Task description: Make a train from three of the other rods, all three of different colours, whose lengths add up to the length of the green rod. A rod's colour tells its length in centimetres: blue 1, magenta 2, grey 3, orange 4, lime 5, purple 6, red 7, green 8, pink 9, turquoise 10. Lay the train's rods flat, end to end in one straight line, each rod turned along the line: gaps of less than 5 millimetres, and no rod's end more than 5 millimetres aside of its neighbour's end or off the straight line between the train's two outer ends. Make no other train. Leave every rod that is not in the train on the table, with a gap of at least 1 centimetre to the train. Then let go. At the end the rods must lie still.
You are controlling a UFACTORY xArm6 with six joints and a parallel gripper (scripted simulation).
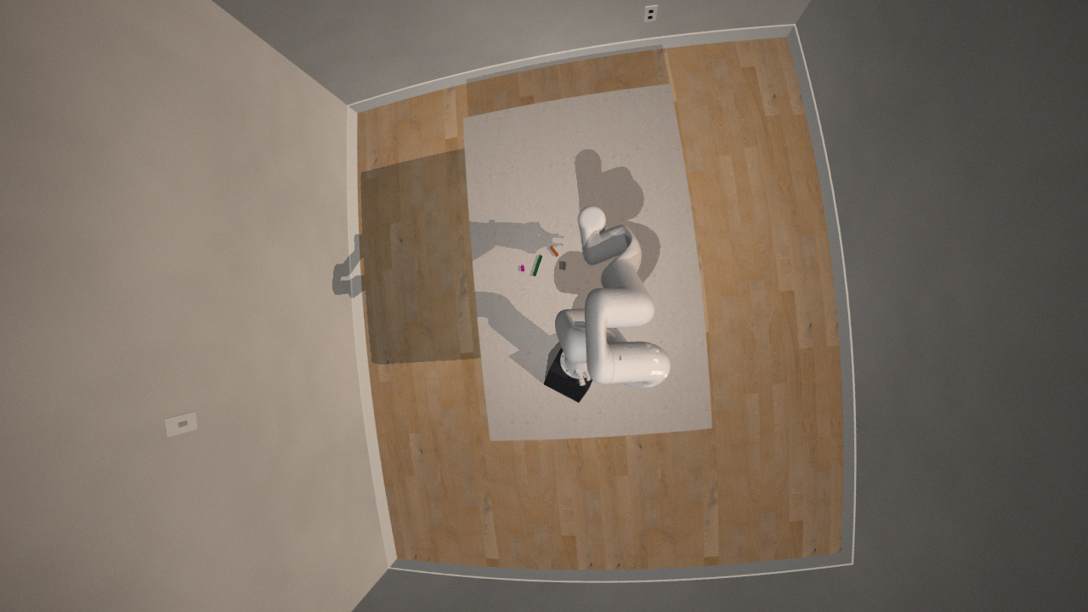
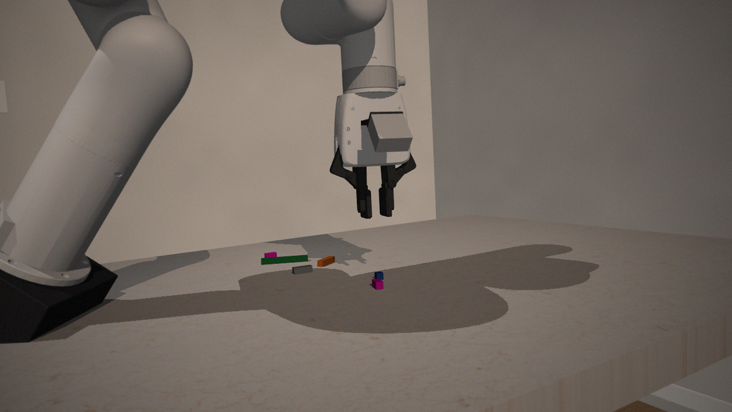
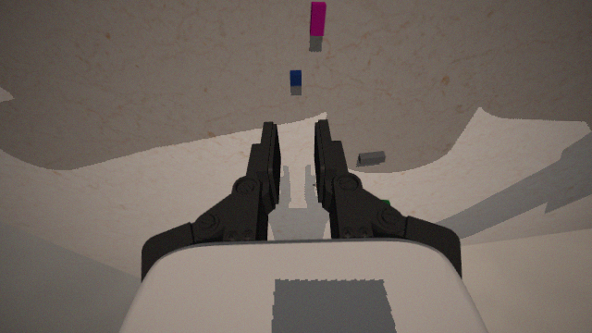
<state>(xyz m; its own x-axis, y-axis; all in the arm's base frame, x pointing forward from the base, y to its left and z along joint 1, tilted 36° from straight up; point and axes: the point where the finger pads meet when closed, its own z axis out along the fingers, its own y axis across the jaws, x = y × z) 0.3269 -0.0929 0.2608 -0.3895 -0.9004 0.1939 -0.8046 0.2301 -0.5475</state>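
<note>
The grey rod lies 40 mm behind my hand, 130 mm to the left of it and 110 mm below it. From my hand the other things lie so: green rod 230 mm to the left, 110 mm below; then blue rod 110 mm below; then orange rod 30 mm ahead, 150 mm to the left, 110 mm below.
</note>
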